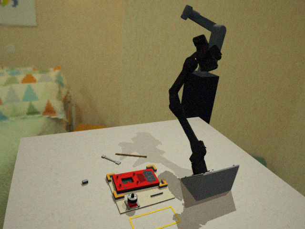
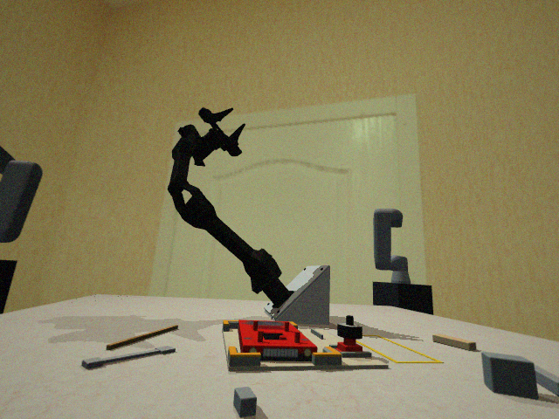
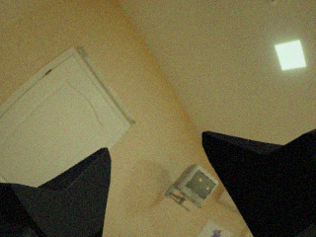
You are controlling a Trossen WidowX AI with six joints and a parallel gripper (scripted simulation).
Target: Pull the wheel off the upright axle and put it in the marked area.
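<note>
The wheel is 400 mm ahead of my gripper tip, 180 mm to the left of it and 590 mm below it. Round my gripper tip: wooden stick (270 mm ahead, 140 mm to the right, 620 mm below); then grey bar (390 mm ahead, 140 mm to the right, 620 mm below).
</note>
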